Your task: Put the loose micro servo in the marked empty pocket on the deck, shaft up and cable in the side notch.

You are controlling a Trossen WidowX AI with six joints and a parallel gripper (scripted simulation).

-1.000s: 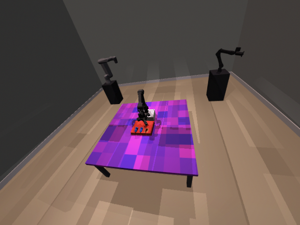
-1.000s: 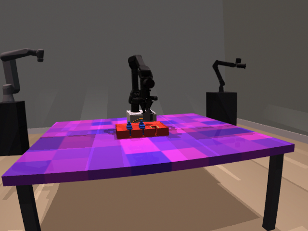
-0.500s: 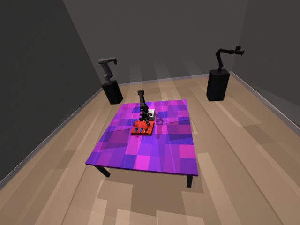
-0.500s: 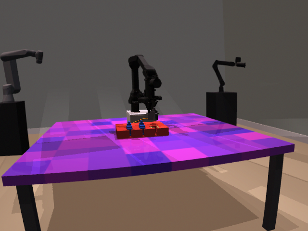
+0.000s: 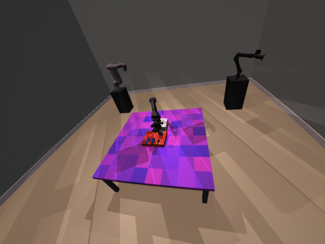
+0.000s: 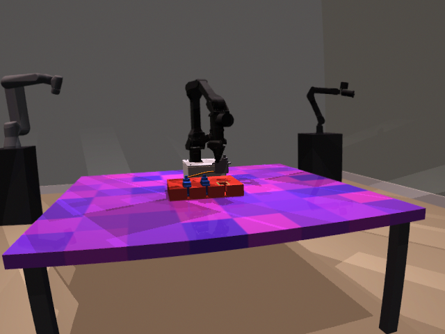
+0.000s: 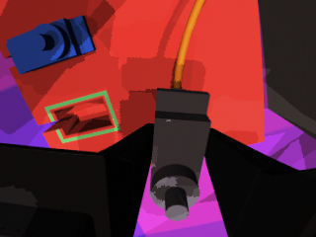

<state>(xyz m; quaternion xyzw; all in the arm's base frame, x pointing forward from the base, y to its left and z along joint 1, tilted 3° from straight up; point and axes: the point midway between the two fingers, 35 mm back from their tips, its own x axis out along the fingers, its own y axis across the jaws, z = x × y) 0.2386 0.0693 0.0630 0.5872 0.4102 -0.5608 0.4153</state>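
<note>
Right now the red deck is 10 mm behind my gripper tip, 80 mm to the right of it and 100 mm below it.
</note>
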